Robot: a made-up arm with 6 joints. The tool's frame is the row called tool.
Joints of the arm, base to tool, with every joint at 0 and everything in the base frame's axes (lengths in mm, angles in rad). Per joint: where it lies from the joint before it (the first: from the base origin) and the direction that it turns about. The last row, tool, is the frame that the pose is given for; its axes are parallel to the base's.
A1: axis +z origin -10 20 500
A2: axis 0 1 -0.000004 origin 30 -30 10
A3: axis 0 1 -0.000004 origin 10 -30 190
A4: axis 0 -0.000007 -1 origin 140 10 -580
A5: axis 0 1 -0.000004 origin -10 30 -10
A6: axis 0 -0.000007 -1 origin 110 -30 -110
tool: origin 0 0 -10
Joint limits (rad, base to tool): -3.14..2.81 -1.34..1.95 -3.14..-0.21 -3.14..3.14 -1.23..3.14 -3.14..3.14
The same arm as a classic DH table. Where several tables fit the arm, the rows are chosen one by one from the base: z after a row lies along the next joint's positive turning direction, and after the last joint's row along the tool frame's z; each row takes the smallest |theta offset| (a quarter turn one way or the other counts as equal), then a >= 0, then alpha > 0; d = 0 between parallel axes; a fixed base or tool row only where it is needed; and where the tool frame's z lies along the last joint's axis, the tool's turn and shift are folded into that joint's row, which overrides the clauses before.
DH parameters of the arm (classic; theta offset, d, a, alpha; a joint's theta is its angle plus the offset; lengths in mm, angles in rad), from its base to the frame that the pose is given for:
base (fixed): -1.1071 0 -22.4 0
A1: 1.1071 510 30 -1.5708
A2: -1.5182 0 190.3 0
A3: 1.5182 -50 140 -1.5708
A4: 0 590 -10 1.5708
A5: 0 0 110 -1.5708
A6: 0 120 0 3.1416
Joint limits (rad, base to tool): -3.14..2.81 -1.34..1.95 -3.14..-0.21 -3.14..3.14 -1.23..3.14 -3.14..3.14

